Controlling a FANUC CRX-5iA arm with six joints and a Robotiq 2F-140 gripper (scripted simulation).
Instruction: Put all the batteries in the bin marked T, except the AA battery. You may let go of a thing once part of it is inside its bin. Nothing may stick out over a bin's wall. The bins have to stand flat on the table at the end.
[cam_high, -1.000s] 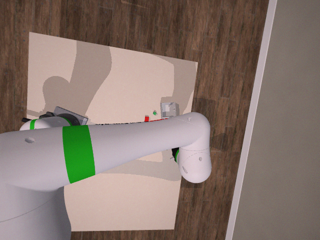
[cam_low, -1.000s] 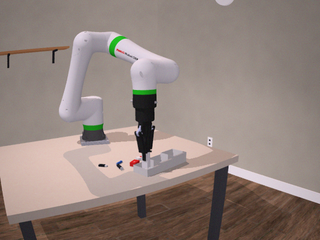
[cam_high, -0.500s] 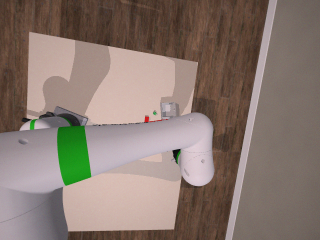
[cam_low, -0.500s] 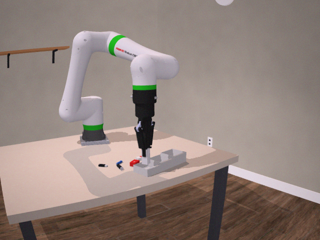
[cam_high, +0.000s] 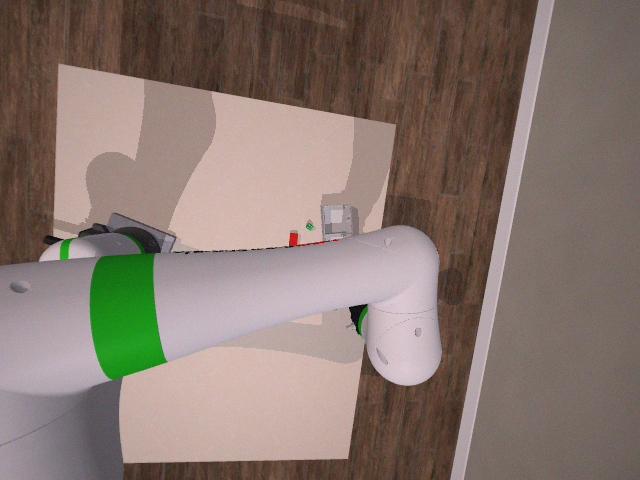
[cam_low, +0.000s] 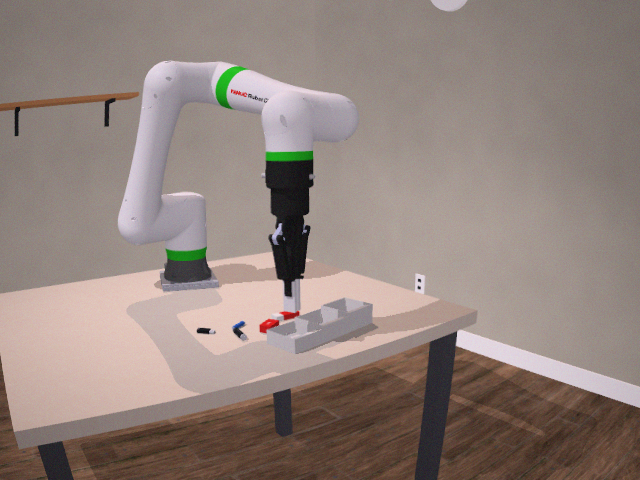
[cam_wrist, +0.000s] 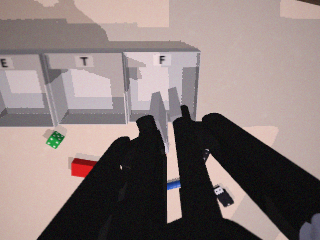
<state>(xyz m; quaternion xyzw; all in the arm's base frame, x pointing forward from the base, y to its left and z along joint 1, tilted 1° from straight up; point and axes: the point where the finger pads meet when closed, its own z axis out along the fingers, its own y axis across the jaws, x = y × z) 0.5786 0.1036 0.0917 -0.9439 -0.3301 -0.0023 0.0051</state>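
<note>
The grey bin is 9 cm below my hand, 8 cm to the left of it and 3 cm behind it. Also, from my hand: red block battery 11 cm behind, 10 cm below, 1 cm to the right; then blue cylindrical battery 14 cm behind, 10 cm below, 7 cm to the right; then green die 13 cm behind, 11 cm to the left, 10 cm below.
</note>
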